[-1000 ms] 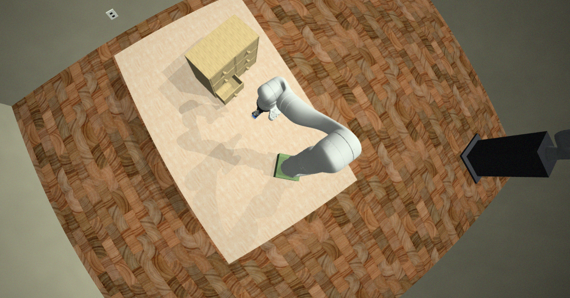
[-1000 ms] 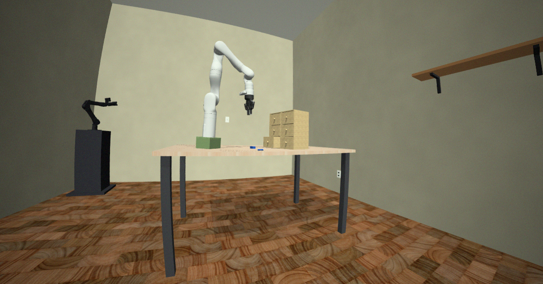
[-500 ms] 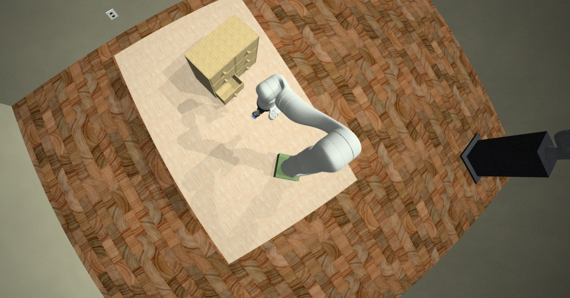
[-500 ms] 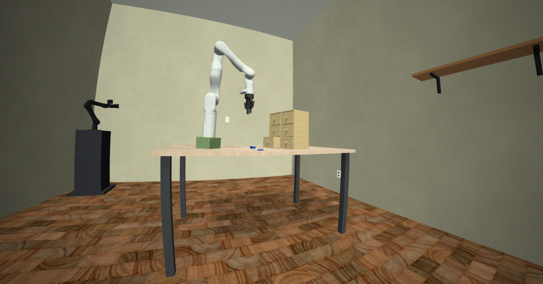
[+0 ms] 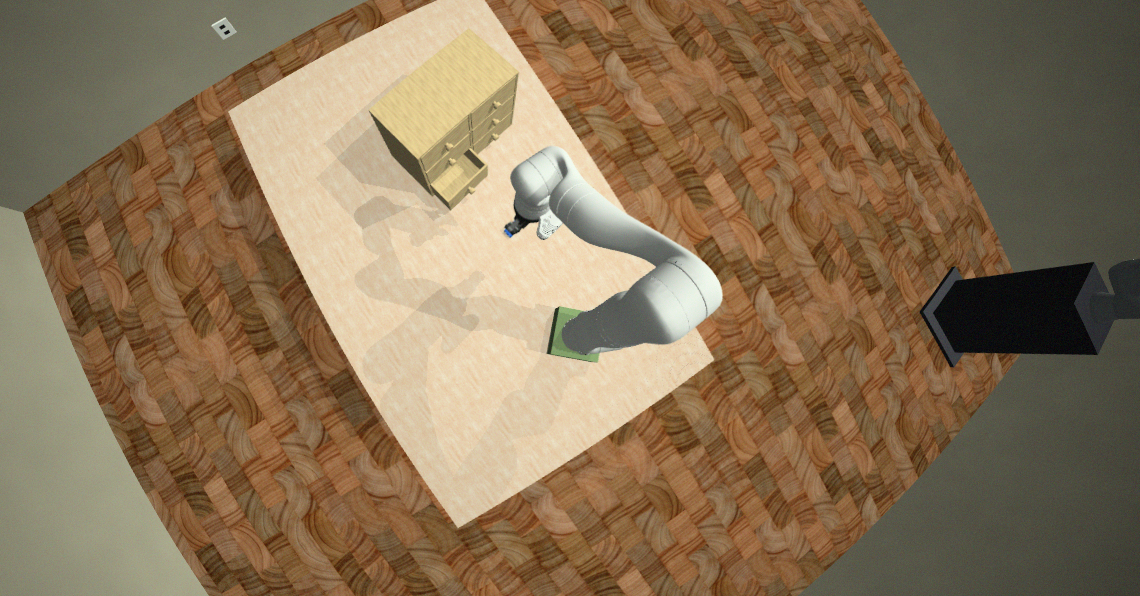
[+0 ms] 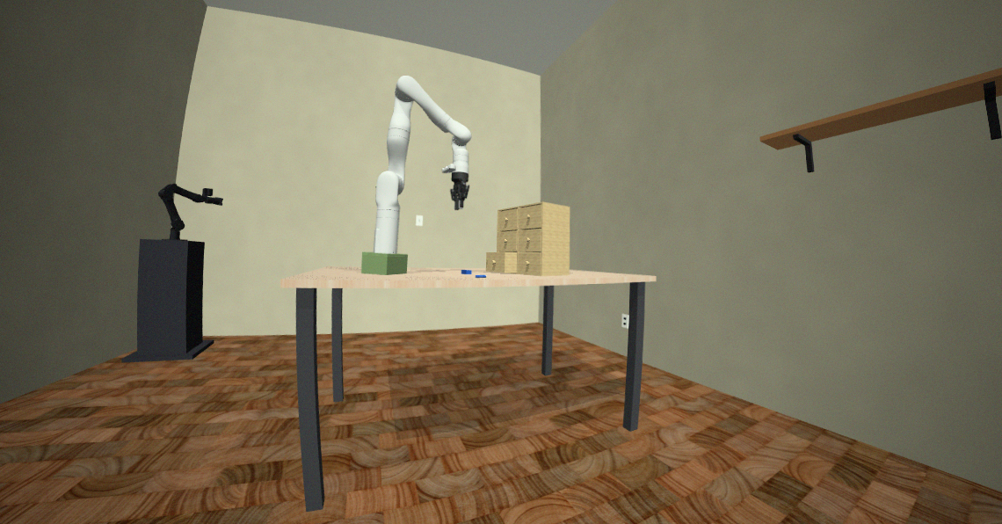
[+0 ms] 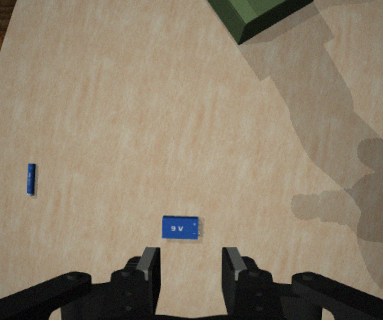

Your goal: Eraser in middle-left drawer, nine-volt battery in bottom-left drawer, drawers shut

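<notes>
Right now the blue nine-volt battery is 40 mm ahead of my hand and 290 mm below it. The rest, counted from my hand: red eraser: 390 mm ahead, 30 mm to the left, 180 mm below; then thin blue stick: 10 mm ahead, 220 mm to the right, 290 mm below.
</notes>
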